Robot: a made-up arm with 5 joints.
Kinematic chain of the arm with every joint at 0, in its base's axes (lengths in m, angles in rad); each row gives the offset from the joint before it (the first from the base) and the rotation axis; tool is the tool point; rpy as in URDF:
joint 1: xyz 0 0 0.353 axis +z
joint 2: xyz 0 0 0 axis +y
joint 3: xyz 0.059 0 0.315 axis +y
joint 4: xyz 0.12 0 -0.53 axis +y
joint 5: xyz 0.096 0 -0.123 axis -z
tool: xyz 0 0 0 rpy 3.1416 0 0
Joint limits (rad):
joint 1: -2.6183..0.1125
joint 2: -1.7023..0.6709
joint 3: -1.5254..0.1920
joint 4: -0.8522..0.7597
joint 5: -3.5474..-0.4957
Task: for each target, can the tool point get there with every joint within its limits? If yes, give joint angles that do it. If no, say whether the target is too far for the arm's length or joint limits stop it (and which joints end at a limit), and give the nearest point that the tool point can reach.
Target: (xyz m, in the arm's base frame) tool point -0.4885 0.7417 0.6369
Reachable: no: joint limits stop it (at a limit: joint 2, joint 3, joint 4) | nearest point -0.3526 0.5354 0.8832 | short by 0.349 m
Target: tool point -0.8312 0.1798 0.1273
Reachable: no: joint limits stop it (at a limit: joint 1) | nearest point -0.5458 -0.3149 0.1273 | short by 0.571 m
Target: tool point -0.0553 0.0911 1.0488
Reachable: yes | joints -1.0251 -1.5169 -0.8959 -0.4515 -1.3570
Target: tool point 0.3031 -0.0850 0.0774
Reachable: yes | joints -0.2734 -0.1686 0.0597 -0.2442 -2.1644
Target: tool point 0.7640 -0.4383 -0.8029
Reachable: no: too far | nearest point 0.4669 -0.2679 -0.0705 | short by 0.808 m
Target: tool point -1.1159 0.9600 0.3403
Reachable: no: too far | nearest point -0.4860 0.4181 0.8832 | short by 0.993 m
